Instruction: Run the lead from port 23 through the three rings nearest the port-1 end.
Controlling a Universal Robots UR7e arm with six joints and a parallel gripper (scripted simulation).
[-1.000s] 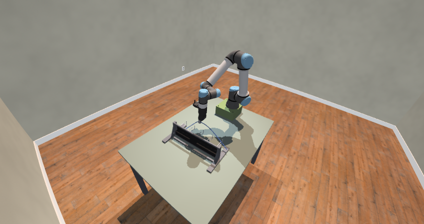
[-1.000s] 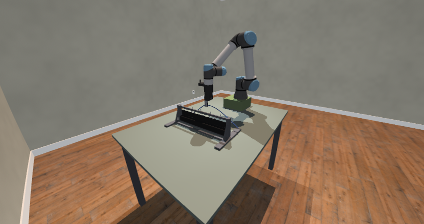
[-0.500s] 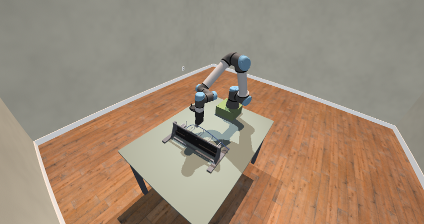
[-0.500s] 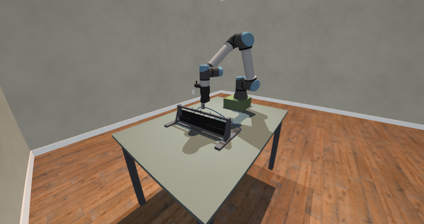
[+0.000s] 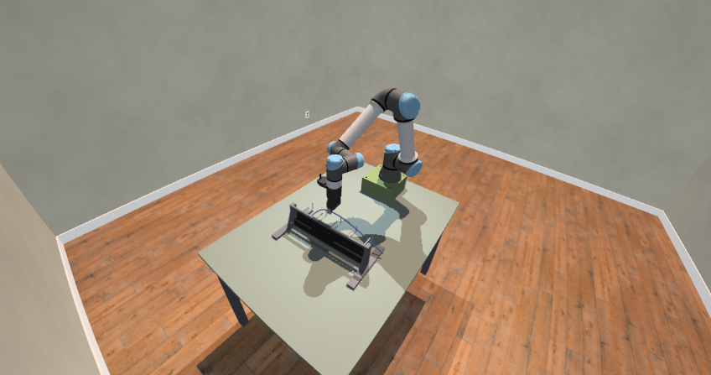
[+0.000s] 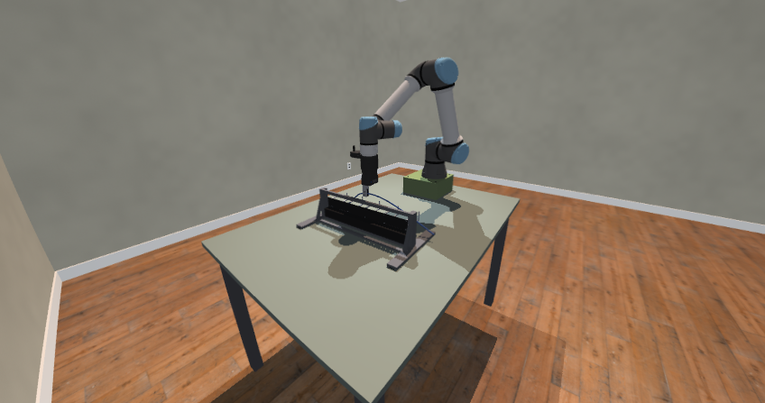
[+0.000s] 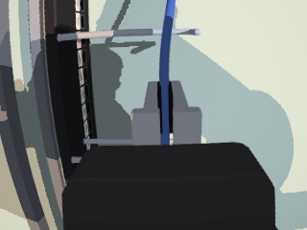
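Right now my hand is 100 mm short of the rack, 60 mm above it and 50 mm to the right of it.
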